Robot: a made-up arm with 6 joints.
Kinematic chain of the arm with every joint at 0, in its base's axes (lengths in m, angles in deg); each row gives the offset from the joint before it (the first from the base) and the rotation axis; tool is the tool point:
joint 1: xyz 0 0 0.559 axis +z
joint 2: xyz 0 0 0 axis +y
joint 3: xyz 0 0 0.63 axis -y
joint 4: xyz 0 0 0 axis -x
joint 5: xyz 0.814 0 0 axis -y
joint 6: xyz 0 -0.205 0 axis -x
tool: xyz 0 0 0
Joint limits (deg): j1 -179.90..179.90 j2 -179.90..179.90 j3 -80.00..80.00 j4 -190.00..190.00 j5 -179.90..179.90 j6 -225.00..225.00
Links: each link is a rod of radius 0.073 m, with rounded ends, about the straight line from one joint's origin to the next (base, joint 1, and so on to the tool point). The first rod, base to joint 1, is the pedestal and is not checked.
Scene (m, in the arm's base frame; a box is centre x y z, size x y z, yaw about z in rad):
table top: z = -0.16
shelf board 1: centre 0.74 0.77 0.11 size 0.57 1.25 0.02 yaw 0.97
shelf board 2: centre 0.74 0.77 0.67 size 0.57 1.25 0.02 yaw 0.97
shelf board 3: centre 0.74 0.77 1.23 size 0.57 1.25 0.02 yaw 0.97
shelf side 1: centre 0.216 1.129 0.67 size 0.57 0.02 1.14 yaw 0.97
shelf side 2: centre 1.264 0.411 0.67 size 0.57 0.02 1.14 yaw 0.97
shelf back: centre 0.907 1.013 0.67 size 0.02 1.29 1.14 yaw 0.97
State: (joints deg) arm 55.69 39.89 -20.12 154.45 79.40 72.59
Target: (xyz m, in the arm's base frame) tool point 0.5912 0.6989 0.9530
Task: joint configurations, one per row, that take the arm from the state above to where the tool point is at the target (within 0.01 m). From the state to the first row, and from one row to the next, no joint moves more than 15 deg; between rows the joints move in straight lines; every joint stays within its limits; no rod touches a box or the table.
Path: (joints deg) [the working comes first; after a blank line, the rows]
Joints at the target: 38.46 10.01 -12.95 151.14 79.40 72.59
Straight joint move there: touches shelf board 2.

1: 55.28 31.66 -34.54 157.67 79.40 72.59
2: 54.87 23.42 -48.97 160.88 79.40 72.59
3: 47.97 11.52 -47.48 159.40 79.40 72.59
4: 41.07 -0.39 -46.00 157.91 79.40 72.59
5: 34.17 -12.30 -44.52 156.43 79.40 72.59
6: 27.28 -24.20 -43.04 154.94 79.40 72.59
7: 31.00 -12.80 -33.01 153.67 79.40 72.59
8: 34.73 -1.39 -22.98 152.41 79.40 72.59
9: 38.46 10.01 -12.95 151.14 79.40 72.59

